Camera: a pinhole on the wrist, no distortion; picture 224 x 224 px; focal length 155.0 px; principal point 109.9 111.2 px. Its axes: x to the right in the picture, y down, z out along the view. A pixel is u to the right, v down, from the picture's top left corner.
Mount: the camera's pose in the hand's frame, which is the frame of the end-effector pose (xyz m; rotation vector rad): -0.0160 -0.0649 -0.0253 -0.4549 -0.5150 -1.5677
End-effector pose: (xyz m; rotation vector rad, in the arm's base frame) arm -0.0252 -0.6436 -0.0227 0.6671 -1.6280 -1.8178
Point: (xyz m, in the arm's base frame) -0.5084 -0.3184 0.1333
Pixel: 170 150
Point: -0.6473 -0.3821 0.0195
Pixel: 207 194
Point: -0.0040 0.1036 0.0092
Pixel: outside the picture
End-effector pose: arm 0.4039 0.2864 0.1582 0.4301 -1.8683 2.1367
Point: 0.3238 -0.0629 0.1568
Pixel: 146 152
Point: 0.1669 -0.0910 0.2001
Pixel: 138 209
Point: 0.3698 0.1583 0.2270
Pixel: 174 196
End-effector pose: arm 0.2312 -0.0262 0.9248 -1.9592 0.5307 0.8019
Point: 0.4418 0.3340 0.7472
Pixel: outside the picture
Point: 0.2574 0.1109 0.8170
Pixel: 163 215
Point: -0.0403 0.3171 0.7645
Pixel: 154 94
